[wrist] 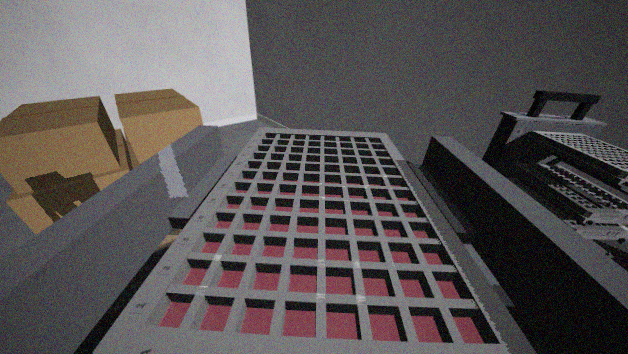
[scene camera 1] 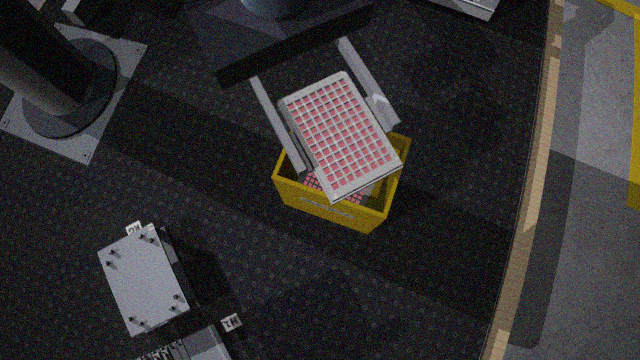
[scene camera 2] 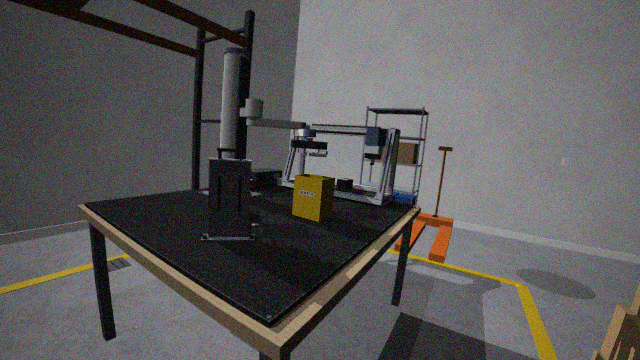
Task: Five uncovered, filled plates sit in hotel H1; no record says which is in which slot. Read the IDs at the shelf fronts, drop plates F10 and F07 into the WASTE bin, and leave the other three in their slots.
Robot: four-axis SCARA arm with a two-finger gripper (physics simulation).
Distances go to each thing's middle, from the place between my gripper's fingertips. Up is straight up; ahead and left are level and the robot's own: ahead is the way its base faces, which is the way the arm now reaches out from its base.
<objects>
Now: the RG stand (scene camera 1: pixel 142 279) 270 mm behind my hand, 250 mm to the right of it and 260 mm below it. Round my hand: hotel H1 (scene camera 2: pixel 228 218): 80 mm behind, 430 mm to the right, 180 mm below.
</objects>
